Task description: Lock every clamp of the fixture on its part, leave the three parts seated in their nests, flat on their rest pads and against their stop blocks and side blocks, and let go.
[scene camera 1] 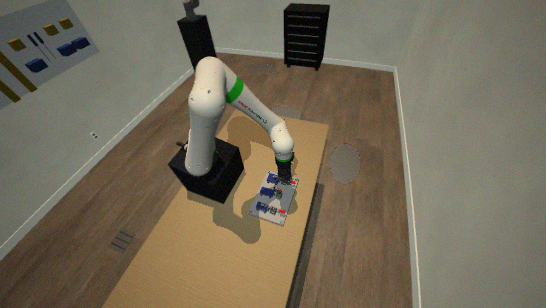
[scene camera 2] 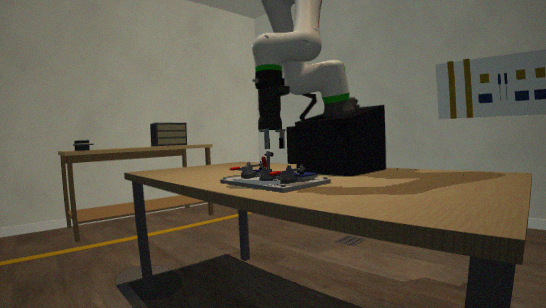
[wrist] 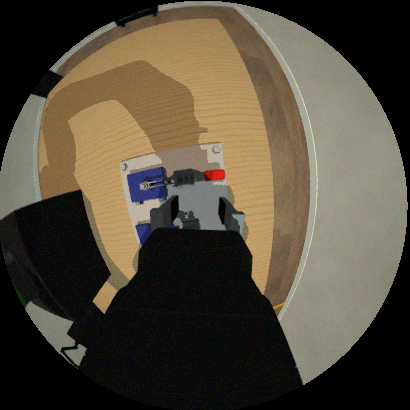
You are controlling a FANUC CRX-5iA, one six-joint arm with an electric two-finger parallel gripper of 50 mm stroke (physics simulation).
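Pixels of known places: gripper, fingertip midpoint: [scene camera 1: 286,178] [scene camera 2: 274,148] [wrist: 198,204]; arm's base, link origin: [scene camera 2: 339,113].
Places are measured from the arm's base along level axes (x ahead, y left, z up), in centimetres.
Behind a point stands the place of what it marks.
Observation:
The fixture plate [scene camera 1: 255,212] {x 36.9, y -14.2, z -25.5 cm} [scene camera 2: 230,181] {x 55.7, y -8.7, z -25.9 cm} [wrist: 133,212] {x 33.8, y 6.5, z -25.5 cm} lies on the table with three blue parts. The far part [scene camera 1: 272,178] {x 38.6, y 11.7, z -23.5 cm} [wrist: 135,192] {x 36.6, y 11.1, z -23.4 cm} has a clamp arm over it; its red handle [scene camera 1: 293,182] {x 53.5, y 12.2, z -21.6 cm} [wrist: 215,175] {x 52.9, y 12.2, z -21.4 cm} lies flat, pointing outward. The middle part [scene camera 1: 267,192] {x 39.2, y 0.7, z -24.0 cm} [wrist: 144,233] {x 36.1, y 1.6, z -23.9 cm} is partly hidden in the wrist view; its clamp stands upright, with the red handle [scene camera 2: 264,161] {x 48.1, y 2.0, z -18.8 cm} raised. The near part [scene camera 1: 262,206] {x 40.4, y -10.3, z -22.1 cm} has a clamp with a flat red handle [scene camera 1: 282,211] {x 53.3, y -9.8, z -20.9 cm}. My gripper [scene camera 2: 274,144] {x 49.6, y 9.3, z -14.2 cm} [wrist: 198,204] {x 49.6, y 9.3, z -14.2 cm} is open and empty above the middle clamp. Exact seating is too small to tell.
The wooden table [scene camera 1: 200,265] {x 20.0, y -52.8, z -27.0 cm} [scene camera 2: 425,210] {x 54.1, y 61.2, z -27.0 cm} [wrist: 230,90] {x 60.1, y 33.2, z -27.0 cm} carries the black robot pedestal [scene camera 1: 225,182] {x 14.3, y -6.6, z -13.4 cm} [scene camera 2: 345,142] {x 14.5, y 13.1, z -13.3 cm} beside the fixture. Neighbouring clamps rise from the plate on both sides of the middle one. A side bench [scene camera 2: 135,152] stands farther back.

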